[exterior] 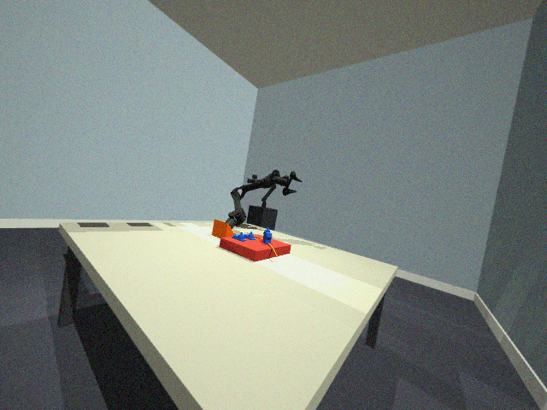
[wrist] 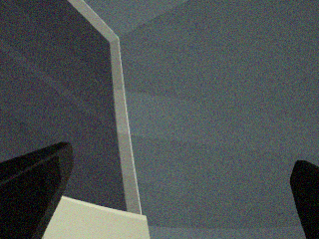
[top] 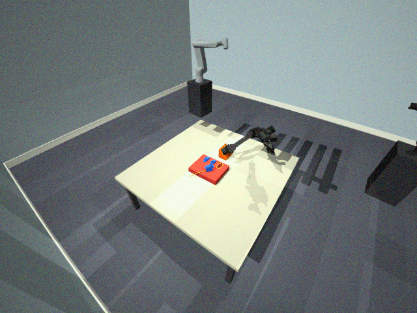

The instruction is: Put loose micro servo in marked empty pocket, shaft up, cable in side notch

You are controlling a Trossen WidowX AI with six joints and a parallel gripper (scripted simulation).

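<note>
The red robot deck lies 18 cm ahead of my gripper tip, 49 cm to the right of it and 38 cm below it.
</note>
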